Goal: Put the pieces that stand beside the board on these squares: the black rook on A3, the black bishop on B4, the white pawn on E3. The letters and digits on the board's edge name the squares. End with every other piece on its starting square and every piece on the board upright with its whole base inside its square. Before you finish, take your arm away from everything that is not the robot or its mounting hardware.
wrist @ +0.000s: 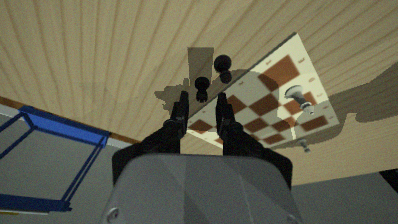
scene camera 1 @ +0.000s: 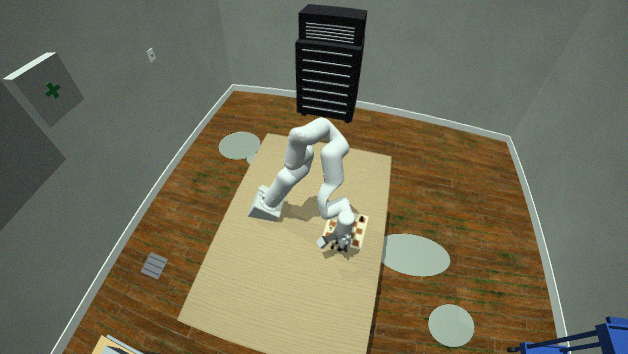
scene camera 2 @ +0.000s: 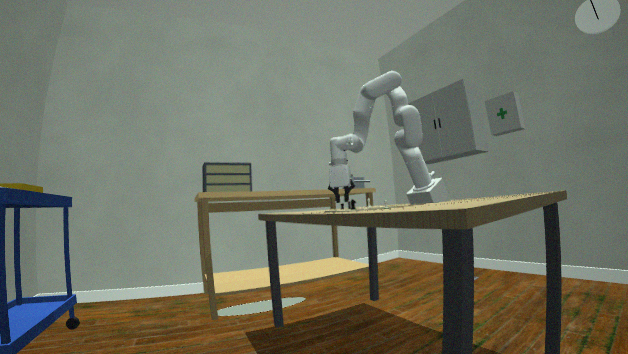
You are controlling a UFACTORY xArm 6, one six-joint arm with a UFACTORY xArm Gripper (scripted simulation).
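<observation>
A small chessboard [wrist: 258, 99] can be seen, and so can the gripper [wrist: 202, 101].
</observation>
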